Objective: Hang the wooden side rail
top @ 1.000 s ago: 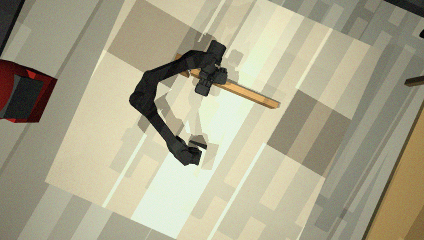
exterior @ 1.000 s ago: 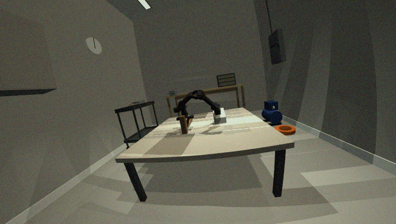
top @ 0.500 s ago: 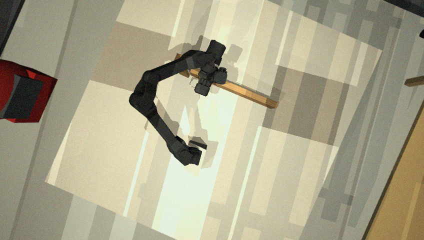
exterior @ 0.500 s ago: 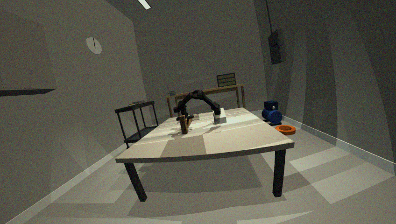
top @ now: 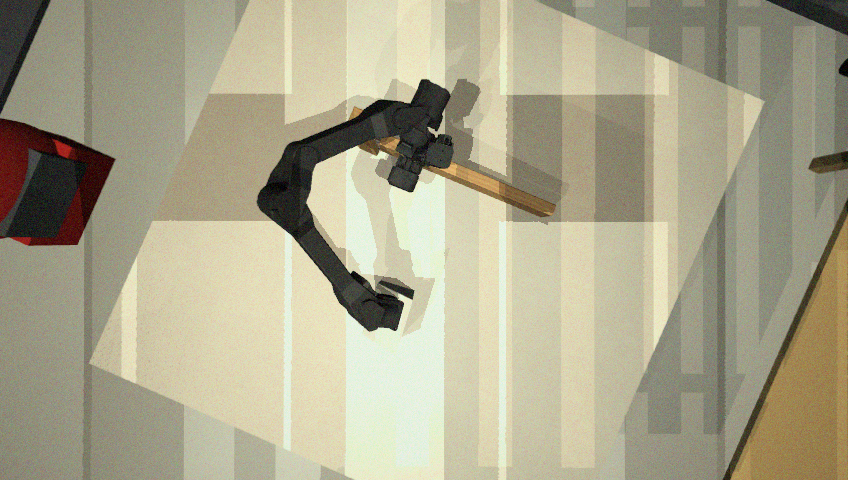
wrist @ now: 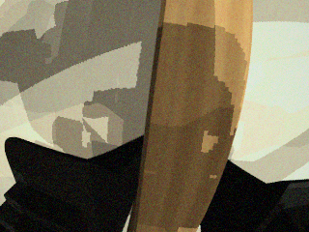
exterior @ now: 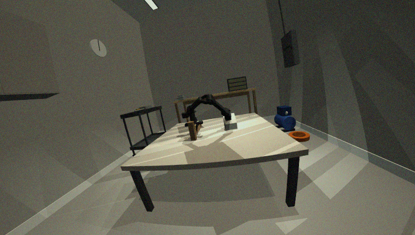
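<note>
Right now the wooden headboard post is 1 cm ahead of my gripper tip, 12 cm to the left of it and 4 cm above it.
</note>
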